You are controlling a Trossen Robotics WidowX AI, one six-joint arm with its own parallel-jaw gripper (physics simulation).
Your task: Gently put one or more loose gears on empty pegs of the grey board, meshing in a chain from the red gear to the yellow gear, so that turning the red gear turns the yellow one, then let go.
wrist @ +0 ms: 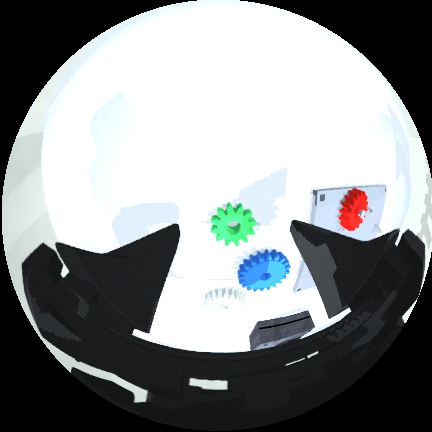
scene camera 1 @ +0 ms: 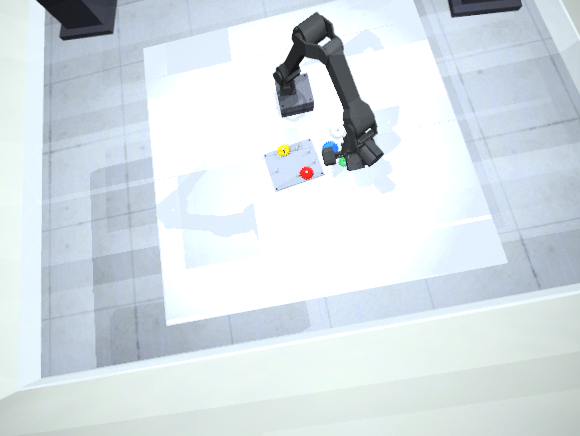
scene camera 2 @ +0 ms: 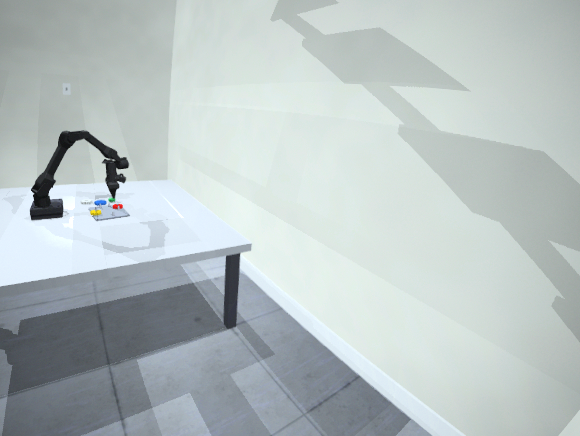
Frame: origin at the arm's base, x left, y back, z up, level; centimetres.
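Where they show: gripper, between the fingertips: (wrist: 236, 227) (scene camera 1: 344, 161) (scene camera 2: 113, 196); arm's base, origin of its link: (wrist: 285, 342) (scene camera 1: 287, 88) (scene camera 2: 42, 205).
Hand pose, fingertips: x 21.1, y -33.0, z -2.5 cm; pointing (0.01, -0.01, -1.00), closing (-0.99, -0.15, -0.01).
Each offset is from my fingertips to the top centre of the thing. Level surfaces: height alone.
The grey board {dy +2.0, dx -20.7, dz +0.0 cm} (scene camera 1: 290, 175) (scene camera 2: 111, 216) (wrist: 326, 212) lies flat with several bare pegs. The red gear {dy -3.0, dx -15.3, dz -0.6 cm} (scene camera 1: 306, 173) (scene camera 2: 118, 206) (wrist: 351, 210) and the yellow gear {dy +7.6, dx -24.2, dz -0.5 cm} (scene camera 1: 287, 152) (scene camera 2: 95, 213) sit on it, apart. Beside it lie the loose green gear {dy +0.8, dx +0.0, dz -1.4 cm} (scene camera 1: 343, 162) (scene camera 2: 111, 200) (wrist: 245, 225), blue gear {dy +6.9, dx -5.0, dz -1.4 cm} (scene camera 1: 330, 145) (scene camera 2: 100, 202) (wrist: 254, 275) and white gear {dy +14.8, dx -1.3, dz -1.4 cm} (scene camera 1: 333, 133) (scene camera 2: 86, 202) (wrist: 225, 297). My gripper (scene camera 1: 342, 159) (scene camera 2: 113, 196) (wrist: 236, 227) is open and empty, pointing down low over the green gear, which shows between the fingertips in the wrist view. The arm partly covers the loose gears in scene camera 1.
The arm's base (scene camera 1: 295, 97) (scene camera 2: 47, 209) (wrist: 281, 330) stands on the white table {dz -3.1 cm} (scene camera 1: 325, 250) (scene camera 2: 200, 240), behind the board in the first scene view. The blue gear lies between the green and white gears, close to the board's edge. Shadows cross the table.
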